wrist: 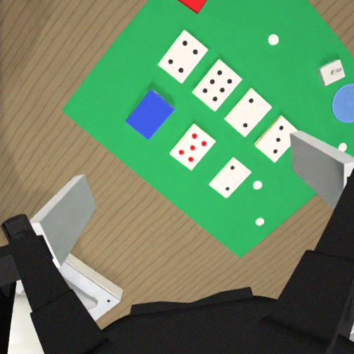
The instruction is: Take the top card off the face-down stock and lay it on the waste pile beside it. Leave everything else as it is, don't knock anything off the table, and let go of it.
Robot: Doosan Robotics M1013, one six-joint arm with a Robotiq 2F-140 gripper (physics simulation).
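Note:
The face-down stock (150, 114) is a blue-backed stack with some thickness, lying on the green mat (112, 85) left of centre in the wrist view. A face-up card with five red dots (192, 146) lies beside it, apart from it, toward the lower right; it is the face-up card nearest the stock, and whether others lie under it I cannot tell. My gripper (187, 172) is wide open with nothing between its fingers. It is above the table, its fingers apart on either side of the lower part of the mat, and the stock lies up and left of the midpoint between them.
Face-up cards with black dots (183, 56) (217, 85) (248, 112) (276, 139) form a row; another (230, 177) lies nearer. A red block (194, 4), white block (331, 72), blue disc (346, 103) and several white discs (273, 39) are around. A pale bracket (95, 287) shows lower left.

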